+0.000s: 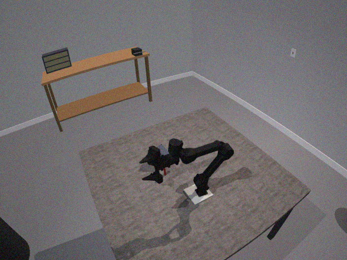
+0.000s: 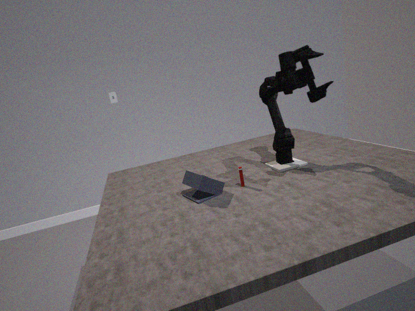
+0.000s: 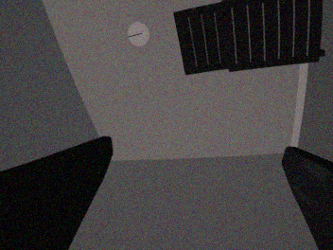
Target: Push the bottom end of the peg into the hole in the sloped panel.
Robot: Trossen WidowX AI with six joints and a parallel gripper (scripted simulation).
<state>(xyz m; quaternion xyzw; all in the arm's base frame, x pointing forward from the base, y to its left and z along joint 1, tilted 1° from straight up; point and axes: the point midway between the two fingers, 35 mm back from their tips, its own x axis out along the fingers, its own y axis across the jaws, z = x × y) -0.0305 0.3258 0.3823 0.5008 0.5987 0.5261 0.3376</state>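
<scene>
Now: the red peg 29 cm ahead of my gripper tip, 19 cm to the right of it and 35 cm below it. Round my gripper tip: grey sloped panel: 45 cm ahead, 20 cm to the right, 36 cm below.
</scene>
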